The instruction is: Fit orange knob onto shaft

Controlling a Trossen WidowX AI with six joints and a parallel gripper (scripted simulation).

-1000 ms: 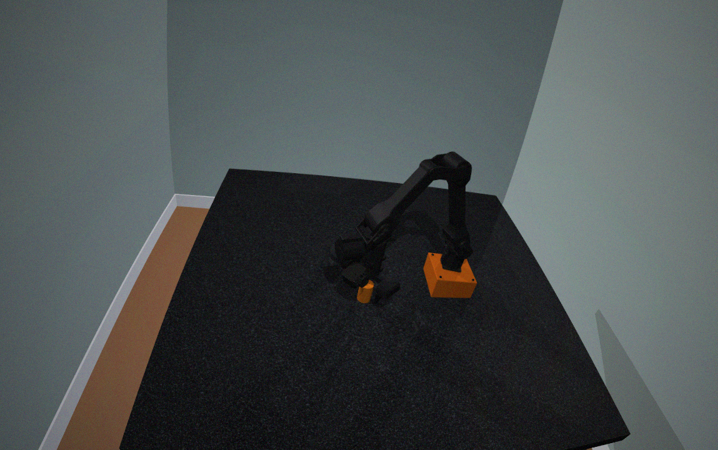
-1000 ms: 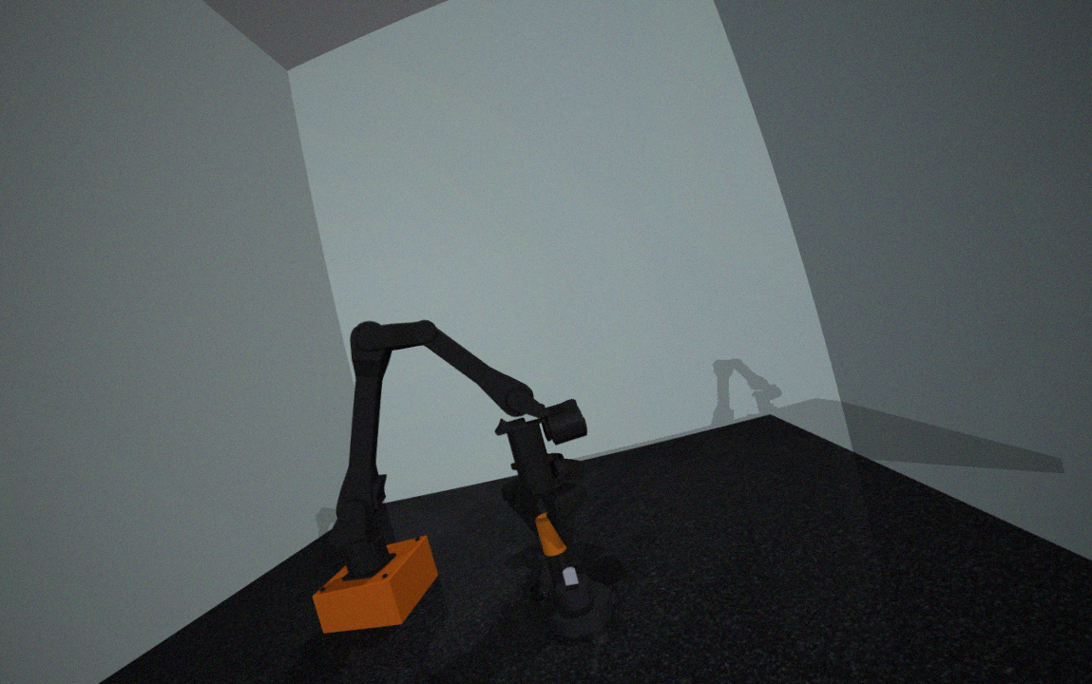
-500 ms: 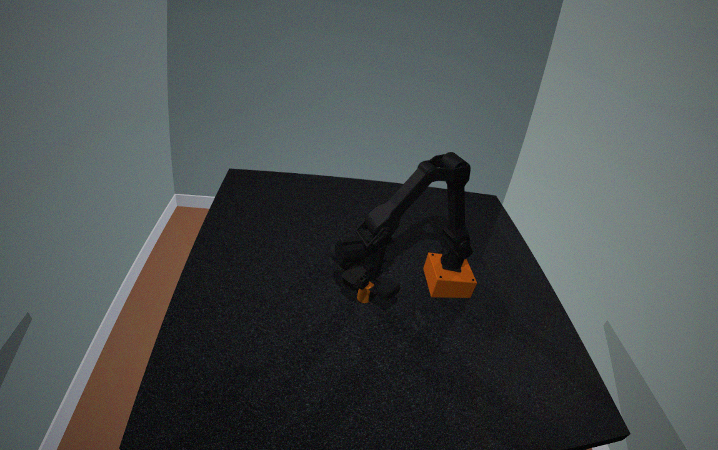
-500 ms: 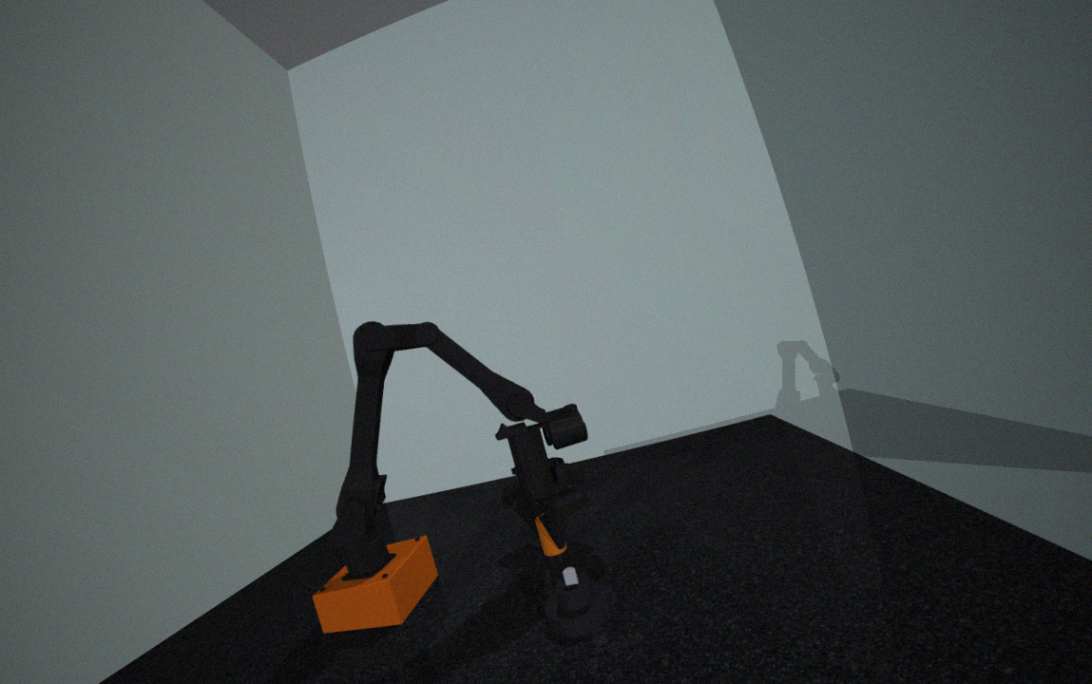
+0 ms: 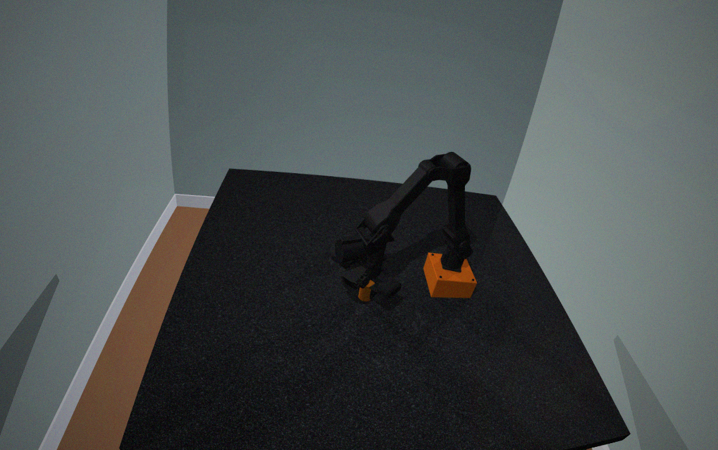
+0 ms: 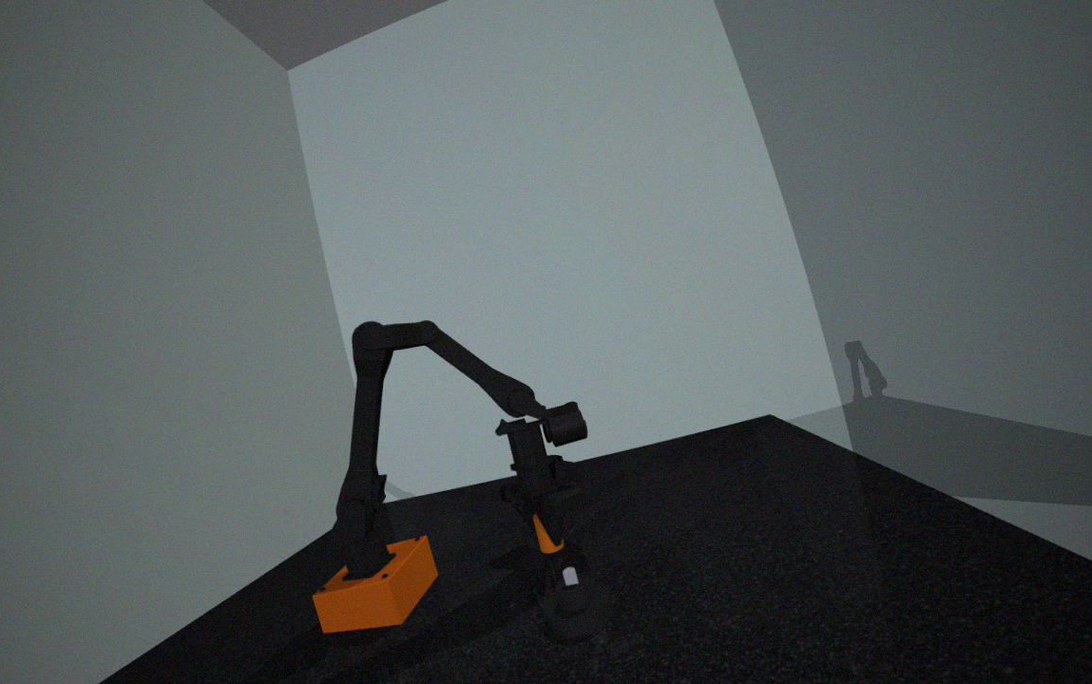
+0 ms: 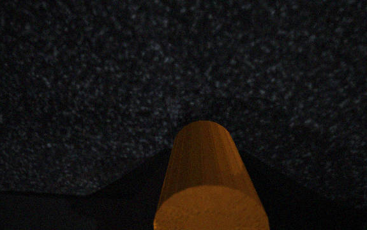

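Now: gripper tip 180 mm to the left of the dark round pedestal, 90 mm short of it and 20 mm below it. Round my gripper tip: orange knob 30 mm above.
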